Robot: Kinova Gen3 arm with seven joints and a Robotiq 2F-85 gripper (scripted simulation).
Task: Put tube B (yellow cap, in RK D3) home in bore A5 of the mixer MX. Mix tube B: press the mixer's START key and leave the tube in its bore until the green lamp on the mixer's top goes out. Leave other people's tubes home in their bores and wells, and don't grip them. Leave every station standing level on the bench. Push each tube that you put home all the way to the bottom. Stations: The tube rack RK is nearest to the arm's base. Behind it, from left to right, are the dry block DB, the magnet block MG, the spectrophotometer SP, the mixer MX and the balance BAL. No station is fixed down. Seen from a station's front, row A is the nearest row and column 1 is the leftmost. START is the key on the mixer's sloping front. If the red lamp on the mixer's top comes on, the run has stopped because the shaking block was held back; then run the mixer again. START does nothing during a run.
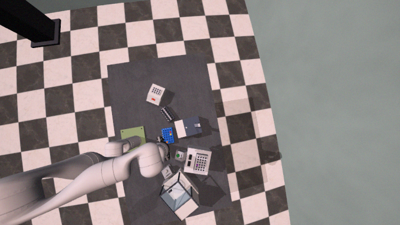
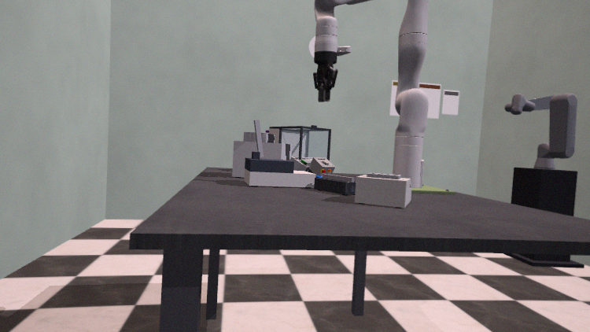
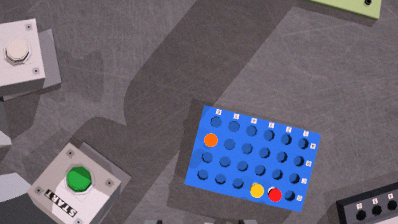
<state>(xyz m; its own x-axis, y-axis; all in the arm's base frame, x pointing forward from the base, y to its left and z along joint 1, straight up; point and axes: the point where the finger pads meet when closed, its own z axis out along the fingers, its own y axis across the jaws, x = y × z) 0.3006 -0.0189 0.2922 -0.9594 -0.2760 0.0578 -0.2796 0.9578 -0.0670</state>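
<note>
Now: hand 3 cm past the blue tube rack RK, 3 cm to the right of it and 28 cm above it. From my hand the other things lie so: print key: 7 cm behind, 24 cm to the right, 23 cm below; purple-capped tube: 18 cm ahead, 19 cm to the right, 14 cm below; green start key: 4 cm ahead, 13 cm to the right, 23 cm below.
</note>
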